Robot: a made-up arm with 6 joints. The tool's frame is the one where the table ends. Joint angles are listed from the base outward.
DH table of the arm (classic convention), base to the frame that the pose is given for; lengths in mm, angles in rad. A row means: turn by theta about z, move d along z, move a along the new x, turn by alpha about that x. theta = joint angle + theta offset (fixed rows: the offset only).
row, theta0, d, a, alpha
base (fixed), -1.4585, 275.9, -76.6, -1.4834
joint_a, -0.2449, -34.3, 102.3, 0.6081
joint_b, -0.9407, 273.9, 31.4, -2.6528
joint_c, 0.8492, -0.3, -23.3, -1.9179
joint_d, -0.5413, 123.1, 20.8, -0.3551
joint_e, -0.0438, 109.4, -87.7, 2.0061
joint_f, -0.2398, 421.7, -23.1, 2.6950
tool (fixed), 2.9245, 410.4, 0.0, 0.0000
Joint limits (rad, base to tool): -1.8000..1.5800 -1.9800..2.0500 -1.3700..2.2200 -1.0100..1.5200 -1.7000..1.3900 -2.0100..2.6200
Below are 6 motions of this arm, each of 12 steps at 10 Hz.
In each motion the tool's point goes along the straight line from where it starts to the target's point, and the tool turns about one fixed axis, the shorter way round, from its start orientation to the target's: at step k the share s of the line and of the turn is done. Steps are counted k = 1, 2, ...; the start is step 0. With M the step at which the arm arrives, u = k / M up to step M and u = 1 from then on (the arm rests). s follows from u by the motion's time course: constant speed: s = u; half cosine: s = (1 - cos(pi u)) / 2; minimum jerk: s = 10 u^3 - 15 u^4 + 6 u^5.
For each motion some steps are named. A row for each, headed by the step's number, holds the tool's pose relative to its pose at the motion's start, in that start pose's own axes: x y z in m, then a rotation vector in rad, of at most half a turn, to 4 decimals.
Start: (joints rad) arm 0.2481 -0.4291 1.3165 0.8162 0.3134 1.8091
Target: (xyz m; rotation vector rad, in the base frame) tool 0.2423 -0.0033 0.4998 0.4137 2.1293 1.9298
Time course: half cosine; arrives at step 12
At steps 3, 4, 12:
3: 0.0159 0.0165 0.0012 0.1543 -0.0144 -0.0509
4: 0.0272 0.0282 0.0021 0.2633 -0.0246 -0.0868
12: 0.1087 0.1130 0.0085 1.0534 -0.0985 -0.3473

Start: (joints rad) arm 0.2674 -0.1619 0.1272 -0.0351 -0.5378 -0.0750
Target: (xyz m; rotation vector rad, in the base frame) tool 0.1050 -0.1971 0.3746 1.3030 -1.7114 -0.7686
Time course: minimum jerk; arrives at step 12
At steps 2, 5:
2: -0.0078 -0.0079 -0.0015 0.0360 -0.0408 -0.0343
5: -0.0761 -0.0774 -0.0150 0.3516 -0.3988 -0.3346

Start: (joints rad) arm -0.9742 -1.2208 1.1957 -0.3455 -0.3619 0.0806
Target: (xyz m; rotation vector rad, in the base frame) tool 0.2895 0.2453 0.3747 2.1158 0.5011 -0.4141
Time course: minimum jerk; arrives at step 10
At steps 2, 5, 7, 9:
2: -0.0017 0.0041 0.0055 -0.0130 -0.0406 0.0368
5: -0.0147 0.0356 0.0479 -0.1121 -0.3503 0.3177
7: -0.0246 0.0595 0.0801 -0.1877 -0.5863 0.5318
9: -0.0291 0.0705 0.0949 -0.2223 -0.6946 0.6300

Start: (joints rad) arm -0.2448 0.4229 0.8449 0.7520 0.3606 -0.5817
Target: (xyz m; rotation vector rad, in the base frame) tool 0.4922 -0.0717 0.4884 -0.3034 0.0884 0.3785
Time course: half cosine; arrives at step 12
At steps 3, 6, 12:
3: -0.0026 -0.0049 0.0291 -0.0976 -0.0968 0.0517
6: -0.0087 -0.0168 0.0993 -0.3332 -0.3306 0.1767
12: -0.0175 -0.0335 0.1987 -0.6665 -0.6611 0.3533

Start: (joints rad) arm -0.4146 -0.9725 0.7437 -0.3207 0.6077 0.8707
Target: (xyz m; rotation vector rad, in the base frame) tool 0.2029 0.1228 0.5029 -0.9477 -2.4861 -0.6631
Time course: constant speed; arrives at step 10
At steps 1, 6, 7, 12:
1: 0.0020 0.0008 0.0029 0.0604 -0.0516 -0.0430
6: 0.0122 0.0049 0.0176 0.3623 -0.3099 -0.2578
7: 0.0142 0.0058 0.0206 0.4227 -0.3615 -0.3008
12: 0.0203 0.0082 0.0294 0.6039 -0.5165 -0.4297

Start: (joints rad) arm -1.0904 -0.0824 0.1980 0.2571 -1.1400 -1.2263
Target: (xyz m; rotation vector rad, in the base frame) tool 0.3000 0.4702 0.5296 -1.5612 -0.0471 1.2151
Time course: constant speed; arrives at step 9
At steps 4, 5, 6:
4: -0.0463 -0.0468 0.0027 0.0535 -0.2250 0.0891
5: -0.0578 -0.0585 0.0034 0.0669 -0.2812 0.1114
6: -0.0694 -0.0702 0.0041 0.0803 -0.3374 0.1337

